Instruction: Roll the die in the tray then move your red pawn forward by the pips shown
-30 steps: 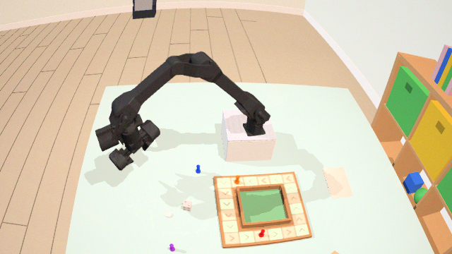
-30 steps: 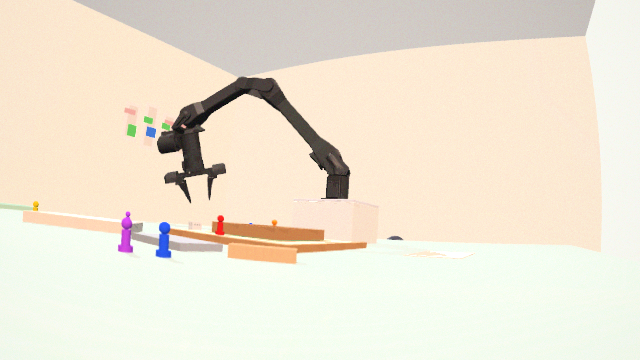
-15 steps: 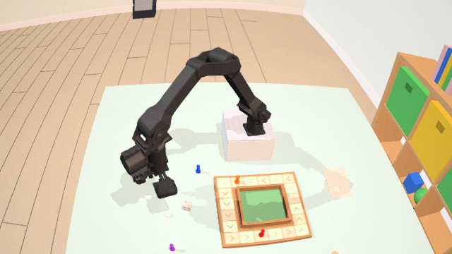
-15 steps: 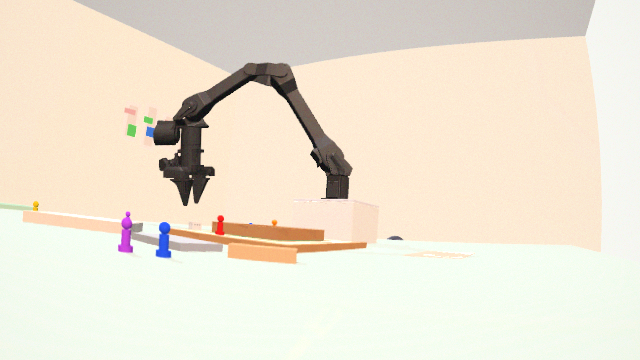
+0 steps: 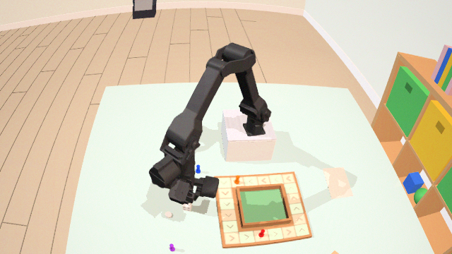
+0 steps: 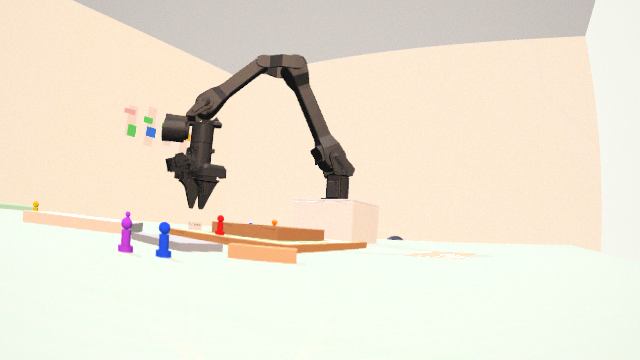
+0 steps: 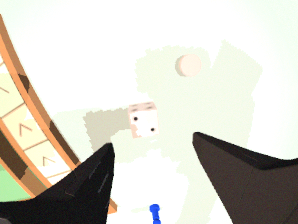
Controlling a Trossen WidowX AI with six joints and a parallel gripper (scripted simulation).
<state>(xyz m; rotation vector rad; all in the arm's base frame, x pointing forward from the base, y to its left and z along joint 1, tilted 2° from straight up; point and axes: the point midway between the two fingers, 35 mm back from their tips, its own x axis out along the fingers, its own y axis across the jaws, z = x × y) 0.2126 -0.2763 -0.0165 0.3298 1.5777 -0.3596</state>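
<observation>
Now: gripper tip 40 mm above the white die. From my gripper tip the other things lie so: green tray 50 mm ahead, 240 mm to the left, 50 mm below; orange pawn 70 mm behind, 180 mm to the left, 30 mm below; small white disc 20 mm ahead, 60 mm to the right, 50 mm below.
</observation>
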